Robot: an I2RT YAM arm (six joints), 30 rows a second.
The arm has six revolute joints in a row. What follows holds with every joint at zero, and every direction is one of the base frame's.
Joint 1 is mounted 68 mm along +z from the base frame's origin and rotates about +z.
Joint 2 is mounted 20 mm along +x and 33.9 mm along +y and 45.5 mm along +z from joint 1 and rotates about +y.
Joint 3 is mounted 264 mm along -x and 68.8 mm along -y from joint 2 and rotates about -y.
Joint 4 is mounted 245 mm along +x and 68.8 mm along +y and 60 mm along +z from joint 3 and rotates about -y.
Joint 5 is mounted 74 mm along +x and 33.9 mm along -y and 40.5 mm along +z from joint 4 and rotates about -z.
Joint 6 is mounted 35.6 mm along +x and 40.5 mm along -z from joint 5 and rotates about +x.
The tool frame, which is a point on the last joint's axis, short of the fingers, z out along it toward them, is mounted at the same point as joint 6; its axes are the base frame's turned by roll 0, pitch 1.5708 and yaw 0 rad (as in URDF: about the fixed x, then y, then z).
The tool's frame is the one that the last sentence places.
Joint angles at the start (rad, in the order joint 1, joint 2, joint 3, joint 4, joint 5, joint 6):
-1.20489 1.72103 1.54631 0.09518 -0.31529 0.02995
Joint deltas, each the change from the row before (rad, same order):
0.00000 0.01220 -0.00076 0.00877 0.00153 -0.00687
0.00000 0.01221 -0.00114 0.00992 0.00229 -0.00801
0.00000 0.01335 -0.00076 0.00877 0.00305 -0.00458
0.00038 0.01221 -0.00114 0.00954 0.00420 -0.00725
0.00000 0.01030 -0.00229 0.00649 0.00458 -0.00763
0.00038 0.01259 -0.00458 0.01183 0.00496 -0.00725
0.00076 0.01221 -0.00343 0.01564 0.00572 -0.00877
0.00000 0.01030 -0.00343 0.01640 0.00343 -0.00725
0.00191 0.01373 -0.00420 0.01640 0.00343 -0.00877
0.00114 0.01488 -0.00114 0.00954 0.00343 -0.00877
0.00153 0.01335 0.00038 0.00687 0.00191 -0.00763
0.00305 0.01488 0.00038 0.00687 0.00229 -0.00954
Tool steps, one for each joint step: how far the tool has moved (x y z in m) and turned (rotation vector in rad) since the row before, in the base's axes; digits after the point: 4 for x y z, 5 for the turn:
0.0012 -0.0032 -0.0042 -0.00045 0.00694 -0.00099
0.0011 -0.0031 -0.0043 -0.00188 0.00762 -0.00163
0.0012 -0.0034 -0.0048 0.00203 0.00572 -0.00265
0.0012 -0.0030 -0.0044 -0.00109 0.00738 -0.00315
0.0008 -0.0025 -0.0044 0.00082 0.00856 -0.00383
0.0011 -0.0030 -0.0056 0.00035 0.00807 -0.00383
0.0012 -0.0028 -0.0047 -0.00557 0.00746 -0.00402
0.0008 -0.0024 -0.0038 -0.00702 0.00510 -0.00267
0.0019 -0.0028 -0.0056 -0.00401 0.00782 -0.00061
0.0016 -0.0031 -0.0058 0.00061 0.00963 -0.00135
0.0017 -0.0026 -0.0049 0.00101 0.00845 0.00048
0.0024 -0.0026 -0.0056 0.00126 0.01058 0.00190

